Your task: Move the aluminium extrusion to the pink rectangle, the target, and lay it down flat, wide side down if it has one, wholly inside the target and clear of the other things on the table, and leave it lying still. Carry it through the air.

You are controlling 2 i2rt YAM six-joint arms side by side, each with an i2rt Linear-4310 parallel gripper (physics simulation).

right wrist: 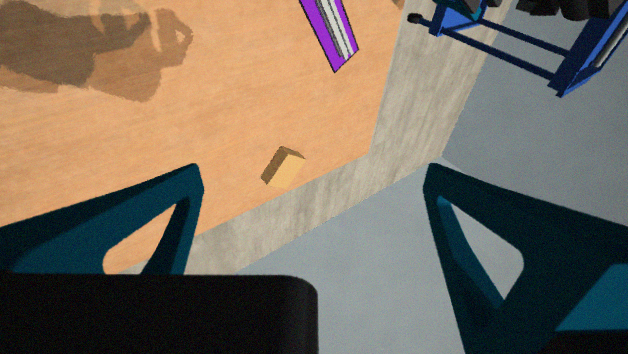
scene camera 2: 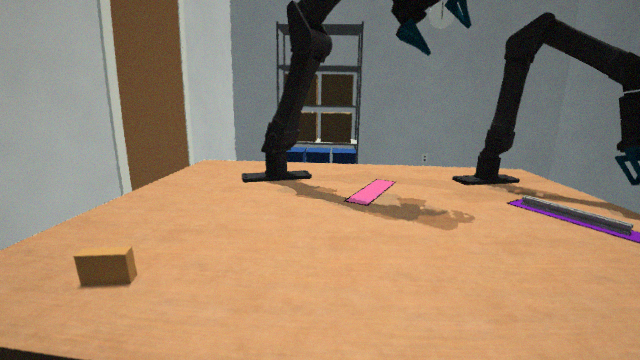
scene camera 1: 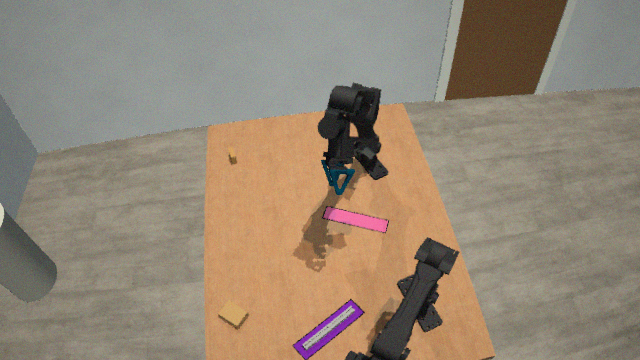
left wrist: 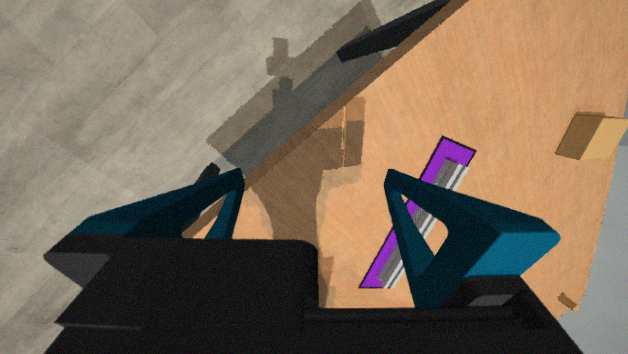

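Pixels of known places: left gripper, fingertip midpoint: (left wrist: 314,176); right gripper, fingertip midpoint: (right wrist: 313,176) (scene camera 2: 449,40) (scene camera 1: 335,190); left arm's base, link origin: (scene camera 2: 485,180); right arm's base, link origin: (scene camera 2: 276,177) (scene camera 1: 368,161).
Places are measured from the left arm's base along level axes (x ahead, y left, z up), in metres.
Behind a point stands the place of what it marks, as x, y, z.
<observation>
The aluminium extrusion (scene camera 1: 328,327) {0.305, -0.041, 0.014} (scene camera 2: 577,215) {0.316, -0.039, 0.010} (left wrist: 451,173) {0.383, -0.003, 0.018} (right wrist: 336,27) {0.337, -0.027, 0.013} lies flat and lengthwise on a purple rectangle (scene camera 1: 301,351) {0.411, -0.002, 0.002} (scene camera 2: 516,203) {0.204, -0.085, 0.001} (left wrist: 457,148) {0.414, -0.002, 0.001} (right wrist: 336,64) {0.414, -0.025, 0.001}. The pink rectangle (scene camera 1: 356,219) {0.048, -0.387, 0.001} (scene camera 2: 371,192) {0.068, -0.399, 0.001} is bare and lies between the two arm bases. My left gripper (left wrist: 314,176) {0.302, 0.162, 0.067} is open and empty, above the table; in the left wrist view its right-hand finger covers part of the extrusion. In scene camera 2 it is partly cut off at the right edge, and its fingers do not show in scene camera 1. My right gripper (scene camera 1: 335,186) {0.173, -0.292, 0.346} (scene camera 2: 449,40) {0.173, -0.292, 0.346} (right wrist: 313,176) {0.173, -0.292, 0.346} is open and empty, high above the table.
A larger tan block (scene camera 1: 233,314) {0.569, -0.187, 0.030} (left wrist: 590,137) {0.549, -0.161, 0.027} (right wrist: 283,168) {0.551, -0.200, 0.030} stands near the table's left edge in scene camera 1. A small tan block (scene camera 1: 232,155) {0.385, -0.842, 0.040} (scene camera 2: 106,266) {0.393, -0.856, 0.025} (left wrist: 568,302) {0.383, -0.831, 0.024} stands farther up that side. A blue cart frame (right wrist: 575,60) is beyond the table.
</observation>
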